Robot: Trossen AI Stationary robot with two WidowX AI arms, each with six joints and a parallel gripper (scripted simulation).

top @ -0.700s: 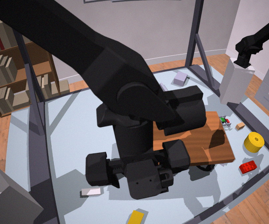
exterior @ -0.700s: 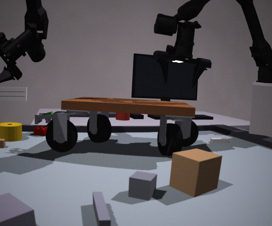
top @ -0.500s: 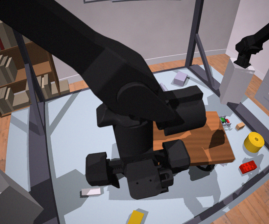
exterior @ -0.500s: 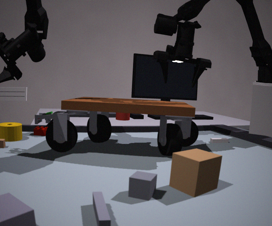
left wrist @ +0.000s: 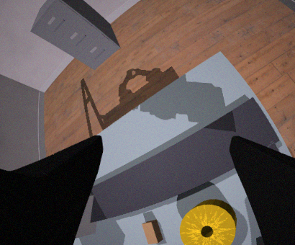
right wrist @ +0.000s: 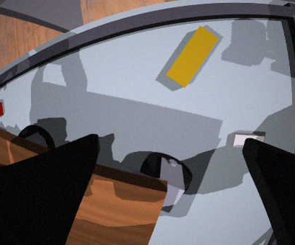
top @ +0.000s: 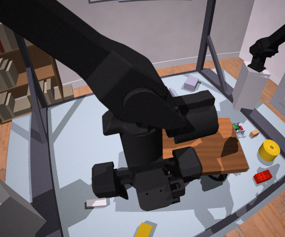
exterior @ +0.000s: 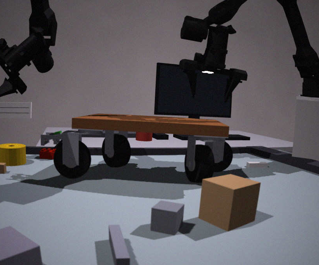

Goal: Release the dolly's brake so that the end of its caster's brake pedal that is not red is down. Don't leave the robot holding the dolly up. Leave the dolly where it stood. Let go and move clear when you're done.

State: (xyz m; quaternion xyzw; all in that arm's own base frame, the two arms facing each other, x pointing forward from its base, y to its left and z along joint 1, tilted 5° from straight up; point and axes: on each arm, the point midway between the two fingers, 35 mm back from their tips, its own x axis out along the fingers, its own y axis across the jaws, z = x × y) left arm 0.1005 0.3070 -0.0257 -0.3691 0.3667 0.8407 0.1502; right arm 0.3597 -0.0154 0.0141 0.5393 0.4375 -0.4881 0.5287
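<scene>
Right now the brake pedal is 20 cm behind my left hand, 15 cm to the right of it and 12 cm below it. From my left hand the other things lie so: red brick 1 cm behind, 17 cm to the right, 19 cm below; then yellow cylinder 6 cm behind, 6 cm to the right, 18 cm below; then tan cube 51 cm behind, 34 cm to the right, 17 cm below.
</scene>
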